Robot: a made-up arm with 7 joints. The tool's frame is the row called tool. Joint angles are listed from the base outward.
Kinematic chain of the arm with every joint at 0, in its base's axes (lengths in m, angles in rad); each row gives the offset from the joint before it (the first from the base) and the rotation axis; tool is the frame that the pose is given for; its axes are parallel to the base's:
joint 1: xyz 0 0 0.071 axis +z
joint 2: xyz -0.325 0 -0.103 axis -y
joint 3: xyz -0.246 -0.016 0 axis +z
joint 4: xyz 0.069 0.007 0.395 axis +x
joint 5: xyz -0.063 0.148 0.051 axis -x
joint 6: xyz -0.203 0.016 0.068 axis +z
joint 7: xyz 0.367 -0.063 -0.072 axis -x
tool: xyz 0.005 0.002 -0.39
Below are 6 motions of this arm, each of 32 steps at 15 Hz.
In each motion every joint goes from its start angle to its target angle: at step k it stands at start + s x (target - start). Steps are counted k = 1, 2, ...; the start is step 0. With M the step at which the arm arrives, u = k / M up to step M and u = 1 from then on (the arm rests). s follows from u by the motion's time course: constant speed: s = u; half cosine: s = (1 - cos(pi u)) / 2; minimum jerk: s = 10 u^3 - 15 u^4 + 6 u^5.
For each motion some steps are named. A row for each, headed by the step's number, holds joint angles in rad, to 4 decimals.
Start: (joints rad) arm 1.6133 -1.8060 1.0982 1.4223 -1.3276 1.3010 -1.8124
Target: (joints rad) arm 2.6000 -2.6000 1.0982 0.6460 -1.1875 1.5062 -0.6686
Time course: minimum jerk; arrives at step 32
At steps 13, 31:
13: 1.9372 -2.0667 1.0982 1.1674 -1.2816 1.3684 -1.4369
31: 2.5997 -2.5998 1.0982 0.6462 -1.1875 1.5061 -0.6689

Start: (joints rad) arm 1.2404 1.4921 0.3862 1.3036 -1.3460 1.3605 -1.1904
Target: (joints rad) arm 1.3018 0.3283 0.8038 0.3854 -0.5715 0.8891 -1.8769
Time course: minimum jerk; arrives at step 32
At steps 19, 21, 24, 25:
19: 1.2816 0.7104 0.6667 0.6868 -0.8258 1.0439 -1.6515
21: 1.2880 0.5908 0.7096 0.5925 -0.7462 0.9954 -1.7221
24: 1.2954 0.4488 0.7606 0.4804 -0.6517 0.9379 -1.8058
25: 1.2973 0.4136 0.7732 0.4527 -0.6283 0.9237 -1.8266

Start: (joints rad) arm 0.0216 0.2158 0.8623 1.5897 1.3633 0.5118 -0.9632
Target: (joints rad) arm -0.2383 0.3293 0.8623 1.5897 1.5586 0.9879 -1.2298
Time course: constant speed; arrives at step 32
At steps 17, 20, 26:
17: -0.1165 0.2761 0.8623 1.5897 1.4671 0.7647 -1.1048
20: -0.1408 0.2867 0.8623 1.5897 1.4854 0.8094 -1.1298
26: -0.1896 0.3080 0.8623 1.5897 1.5220 0.8986 -1.1798

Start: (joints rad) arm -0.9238 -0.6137 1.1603 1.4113 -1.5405 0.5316 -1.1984
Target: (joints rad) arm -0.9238 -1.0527 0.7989 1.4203 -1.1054 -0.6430 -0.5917
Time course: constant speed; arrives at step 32
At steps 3, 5, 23, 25, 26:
3: -0.9238 -0.6549 1.1264 1.4121 -1.4997 0.4215 -1.1415
5: -0.9238 -0.6823 1.1038 1.4127 -1.4725 0.3481 -1.1036
23: -0.9238 -0.9292 0.9005 1.4178 -1.2278 -0.3126 -0.7623
25: -0.9238 -0.9567 0.8780 1.4183 -1.2006 -0.3861 -0.7244
26: -0.9238 -0.9704 0.8667 1.4186 -1.1870 -0.4228 -0.7055

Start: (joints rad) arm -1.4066 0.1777 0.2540 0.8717 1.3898 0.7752 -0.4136
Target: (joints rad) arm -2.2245 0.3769 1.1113 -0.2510 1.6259 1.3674 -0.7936
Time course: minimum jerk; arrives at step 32
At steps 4, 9, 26, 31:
4: -1.4197 0.1809 0.2678 0.8537 1.3936 0.7847 -0.4197
9: -1.5204 0.2054 0.3733 0.7154 1.4227 0.8576 -0.4665
26: -2.1846 0.3672 1.0695 -0.1962 1.6144 1.3385 -0.7751
31: -2.2243 0.3768 1.1111 -0.2507 1.6258 1.3672 -0.7935

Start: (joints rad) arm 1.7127 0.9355 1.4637 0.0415 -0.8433 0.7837 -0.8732
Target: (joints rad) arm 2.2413 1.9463 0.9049 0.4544 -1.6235 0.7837 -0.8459
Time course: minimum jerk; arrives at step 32
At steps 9, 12, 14, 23, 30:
9: 1.7863 1.0762 1.3859 0.0990 -0.9519 0.7837 -0.8694
12: 1.8582 1.2137 1.3099 0.1551 -1.0580 0.7837 -0.8657
14: 1.9157 1.3237 1.2491 0.2001 -1.1429 0.7837 -0.8627
23: 2.1677 1.8056 0.9827 0.3969 -1.5149 0.7837 -0.8497
30: 2.2401 1.9441 0.9061 0.4535 -1.6218 0.7837 -0.8460

